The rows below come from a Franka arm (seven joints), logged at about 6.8 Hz.
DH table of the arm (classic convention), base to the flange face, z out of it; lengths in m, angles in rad. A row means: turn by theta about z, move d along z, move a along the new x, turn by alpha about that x. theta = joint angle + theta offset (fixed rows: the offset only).
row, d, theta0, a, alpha
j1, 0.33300, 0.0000, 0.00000, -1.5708
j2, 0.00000, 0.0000, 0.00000, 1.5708
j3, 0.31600, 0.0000, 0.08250, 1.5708
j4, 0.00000, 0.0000, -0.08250, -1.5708
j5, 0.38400, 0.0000, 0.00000, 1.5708
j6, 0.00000, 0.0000, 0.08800, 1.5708
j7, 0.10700, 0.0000, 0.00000, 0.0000
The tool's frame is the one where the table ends.
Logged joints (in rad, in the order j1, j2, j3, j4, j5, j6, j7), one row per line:
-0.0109, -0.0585, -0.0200, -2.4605, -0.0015, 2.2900, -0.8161
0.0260, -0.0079, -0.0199, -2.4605, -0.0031, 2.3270, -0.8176
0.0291, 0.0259, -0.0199, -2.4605, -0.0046, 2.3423, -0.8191
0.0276, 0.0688, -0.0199, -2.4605, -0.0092, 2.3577, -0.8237
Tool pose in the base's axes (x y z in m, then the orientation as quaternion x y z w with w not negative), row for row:
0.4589, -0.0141, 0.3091, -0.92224, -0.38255, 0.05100, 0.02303
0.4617, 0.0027, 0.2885, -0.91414, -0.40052, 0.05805, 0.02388
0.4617, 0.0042, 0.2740, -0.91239, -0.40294, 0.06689, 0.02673
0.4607, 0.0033, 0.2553, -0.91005, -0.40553, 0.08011, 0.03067
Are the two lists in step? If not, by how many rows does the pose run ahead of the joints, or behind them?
They are in step.
